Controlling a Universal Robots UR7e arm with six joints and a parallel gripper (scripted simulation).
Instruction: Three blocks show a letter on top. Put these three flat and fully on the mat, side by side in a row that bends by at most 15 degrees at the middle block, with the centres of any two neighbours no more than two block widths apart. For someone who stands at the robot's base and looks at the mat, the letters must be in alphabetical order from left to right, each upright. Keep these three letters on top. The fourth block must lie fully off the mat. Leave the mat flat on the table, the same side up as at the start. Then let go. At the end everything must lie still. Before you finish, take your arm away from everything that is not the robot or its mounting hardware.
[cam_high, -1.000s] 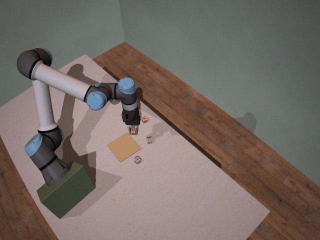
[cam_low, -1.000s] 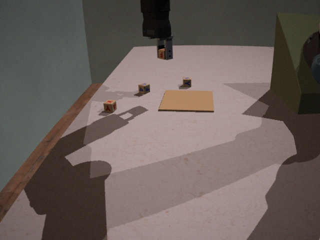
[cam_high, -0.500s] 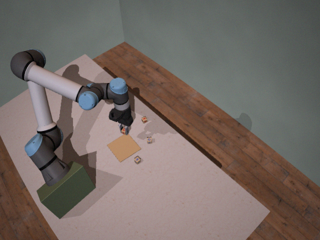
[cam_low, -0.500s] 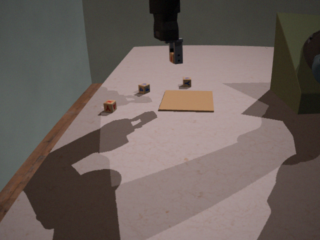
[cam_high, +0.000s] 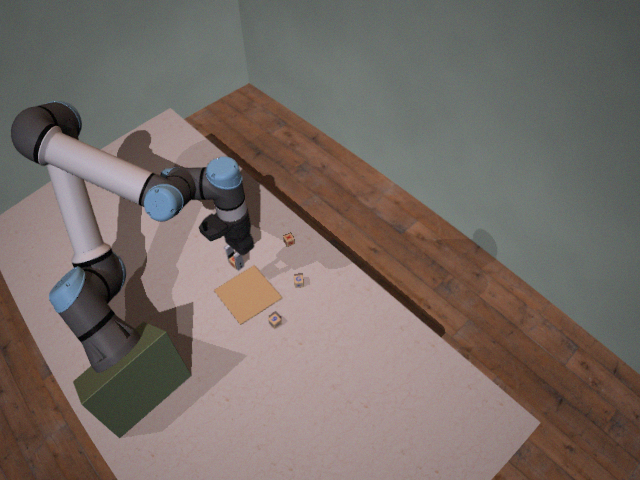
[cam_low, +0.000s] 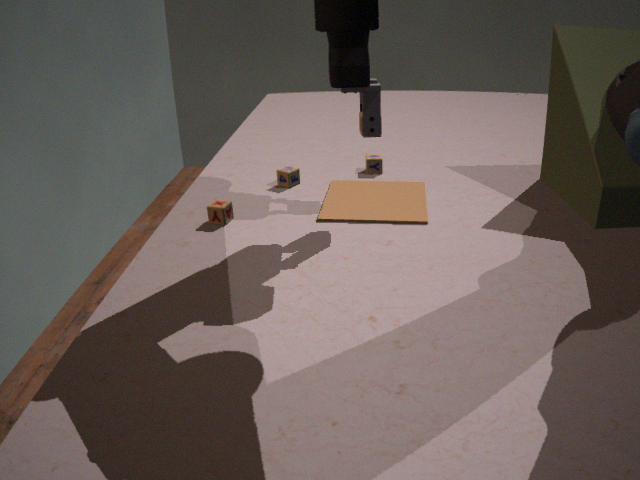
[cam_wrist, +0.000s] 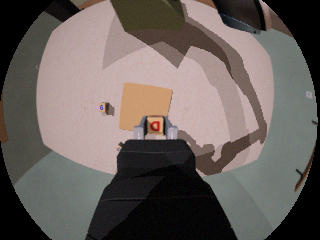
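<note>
Right now my hand is 1 cm past the tan mat, 3 cm to the left of it and 12 cm above it.
</note>
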